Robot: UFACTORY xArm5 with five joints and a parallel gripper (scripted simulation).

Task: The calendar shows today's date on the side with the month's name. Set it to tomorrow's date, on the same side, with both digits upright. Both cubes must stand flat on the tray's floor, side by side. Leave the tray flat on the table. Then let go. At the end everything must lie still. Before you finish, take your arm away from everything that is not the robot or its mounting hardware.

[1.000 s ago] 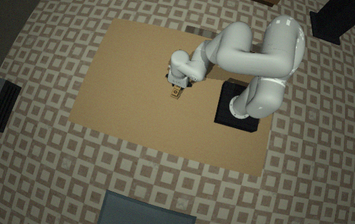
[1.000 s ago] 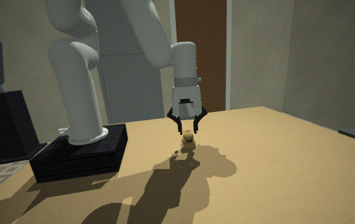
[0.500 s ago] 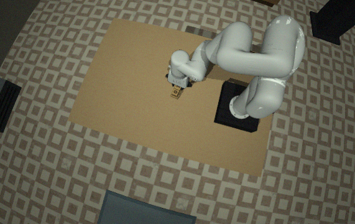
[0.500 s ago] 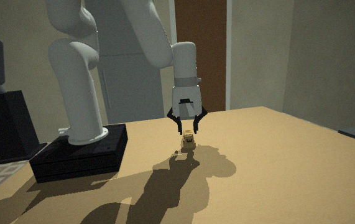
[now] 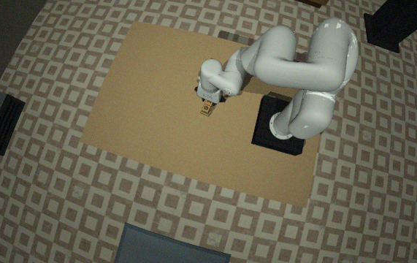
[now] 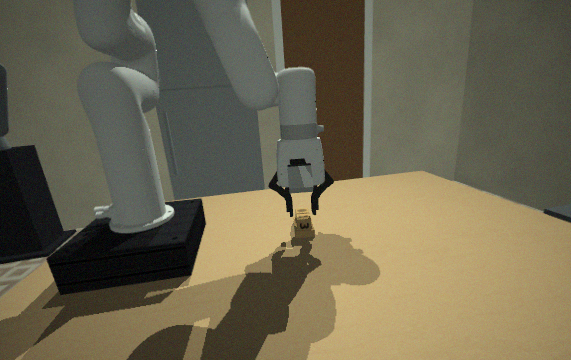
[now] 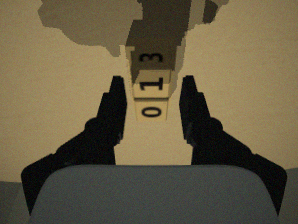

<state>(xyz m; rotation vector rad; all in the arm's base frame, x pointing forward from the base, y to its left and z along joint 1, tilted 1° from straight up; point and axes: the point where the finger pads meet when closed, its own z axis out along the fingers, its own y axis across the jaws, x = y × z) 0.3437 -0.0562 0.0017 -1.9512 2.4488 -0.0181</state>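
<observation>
Now: the wooden date cube 40 mm below my hand. From my hand the other things lie so: wooden calendar tray 20 mm to the left, 60 mm below.
</observation>
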